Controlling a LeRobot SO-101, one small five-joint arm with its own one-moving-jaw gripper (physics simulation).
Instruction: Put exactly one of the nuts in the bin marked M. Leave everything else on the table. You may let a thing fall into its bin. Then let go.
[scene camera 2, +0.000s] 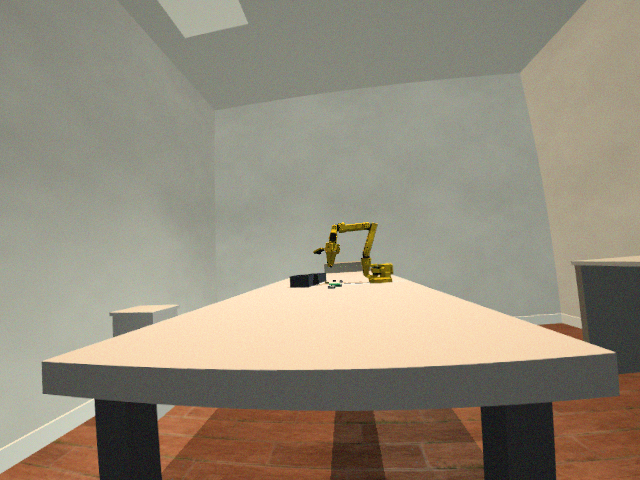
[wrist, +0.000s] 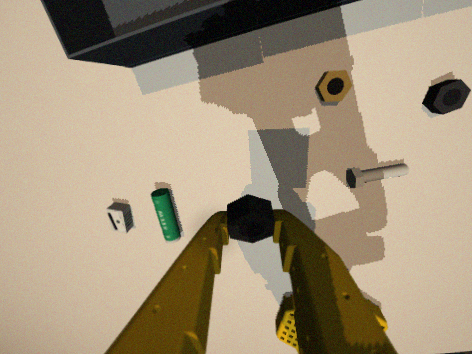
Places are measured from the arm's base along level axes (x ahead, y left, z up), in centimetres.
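Where they show: hand, tool point: (scene camera 2: 329, 265) (wrist: 228, 223); arm's base, link origin: (scene camera 2: 375, 282).
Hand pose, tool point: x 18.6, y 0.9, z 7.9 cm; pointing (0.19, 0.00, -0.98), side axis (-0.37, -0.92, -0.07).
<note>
Things, the pixels of their top centre, and the offset from my tool point.
- black hex nut, top centre: (wrist: 249, 232) dy -0.8, dx -0.2, dz +0.5 cm
- brass nut, top centre: (wrist: 335, 86) dy -6.5, dx +2.1, dz -7.0 cm
- black nut, top centre: (wrist: 451, 97) dy -12.2, dx -0.9, dz -7.0 cm
- bolt, top centre: (wrist: 384, 179) dy -8.0, dx -4.5, dz -6.6 cm
- green battery, top centre: (wrist: 163, 222) (scene camera 2: 335, 283) dy +8.4, dx -2.6, dz -6.5 cm
- small sharpener, top centre: (wrist: 116, 221) (scene camera 2: 331, 285) dy +13.0, dx -1.2, dz -6.8 cm
My gripper (scene camera 2: 330, 265) (wrist: 250, 220) is shut on a black hex nut (wrist: 250, 218), whose sides are pressed between the two jaw tips. It is raised above the table, short of the dark bins (scene camera 2: 307, 280) (wrist: 150, 50) at the top of the wrist view. No letter on the bins is readable in these frames. A brass nut (wrist: 334, 86) and another black nut (wrist: 447, 96) lie on the table toward the upper right of the wrist view. The held nut is too small to make out in the scene view.
A bolt (wrist: 382, 172) lies right of the jaws. A green battery (scene camera 2: 335, 284) (wrist: 166, 215) and a small sharpener (scene camera 2: 331, 287) (wrist: 120, 218) lie left of them in the wrist view. A yellow part with a grid of holes (wrist: 287, 327) is partly hidden by the right jaw.
</note>
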